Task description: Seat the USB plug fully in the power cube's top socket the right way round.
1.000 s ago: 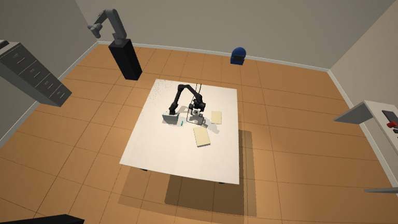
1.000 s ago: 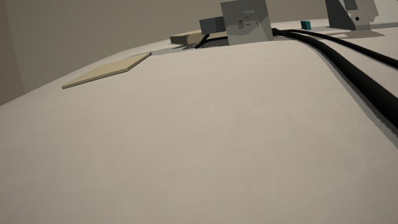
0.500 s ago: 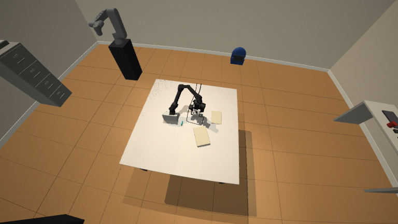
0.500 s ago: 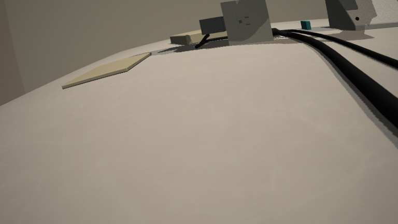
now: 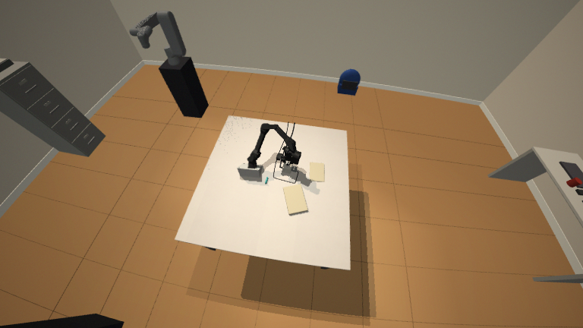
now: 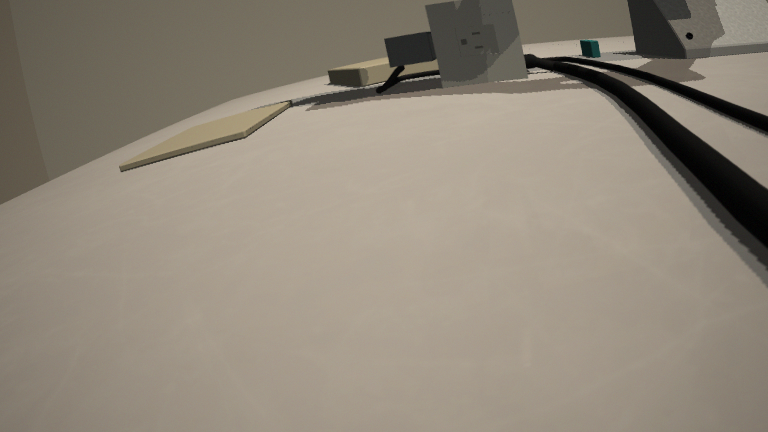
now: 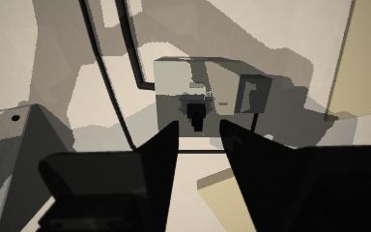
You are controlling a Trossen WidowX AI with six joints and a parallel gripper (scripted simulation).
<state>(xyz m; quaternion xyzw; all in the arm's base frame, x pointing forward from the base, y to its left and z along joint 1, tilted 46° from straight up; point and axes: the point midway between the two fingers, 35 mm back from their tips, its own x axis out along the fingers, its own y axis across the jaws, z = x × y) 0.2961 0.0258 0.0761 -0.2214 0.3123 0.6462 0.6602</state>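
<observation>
My gripper tip is now 1 cm above the black USB plug. From my gripper tip the other things lie so: small teal block 16 cm behind, 13 cm to the right, 10 cm below.
</observation>
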